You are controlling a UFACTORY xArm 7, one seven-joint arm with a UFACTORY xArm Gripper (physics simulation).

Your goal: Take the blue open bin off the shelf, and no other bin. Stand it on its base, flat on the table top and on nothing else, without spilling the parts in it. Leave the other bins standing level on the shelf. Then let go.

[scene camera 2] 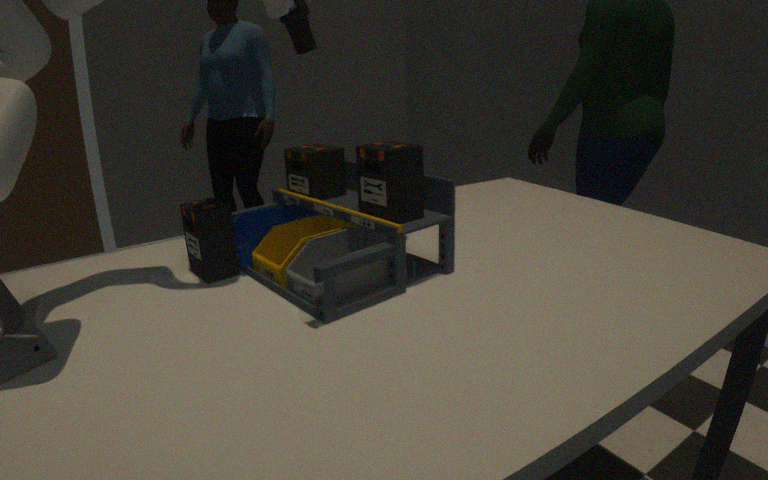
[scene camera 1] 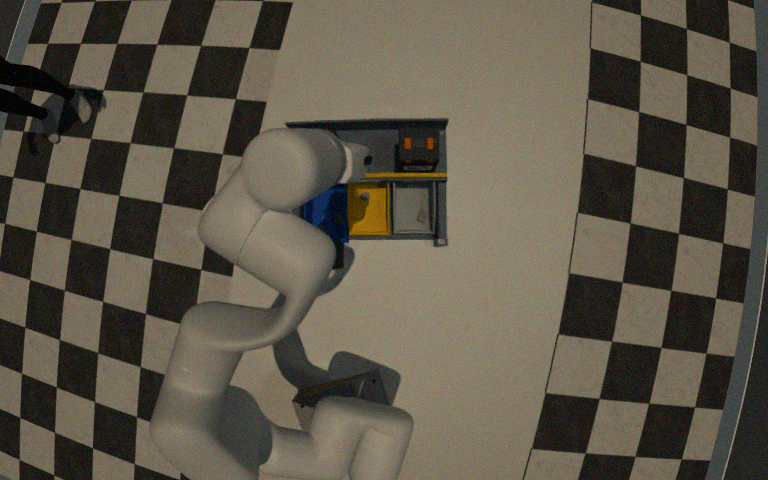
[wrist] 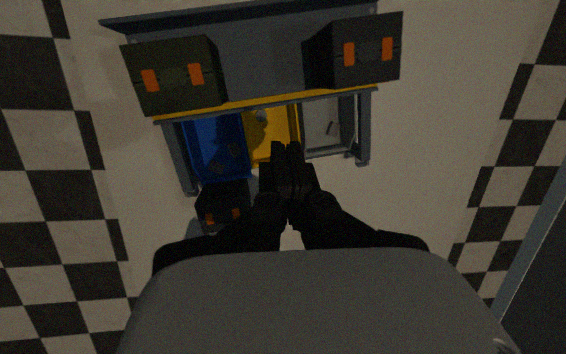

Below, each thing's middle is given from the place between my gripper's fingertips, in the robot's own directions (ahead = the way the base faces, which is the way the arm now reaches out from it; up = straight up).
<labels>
I see my gripper 34 cm above the yellow bin (scene camera 2: 274, 253), 4 cm past it and 2 cm to the left of it. The rest, counted from my hand: black box (scene camera 2: 208, 225) (31 cm below, 19 cm behind, 5 cm to the left); then grey bin (scene camera 1: 408, 203) (34 cm below, 13 cm to the right); then blue open bin (scene camera 2: 250, 227) (33 cm below, 8 cm to the left, 8 cm behind).
</labels>
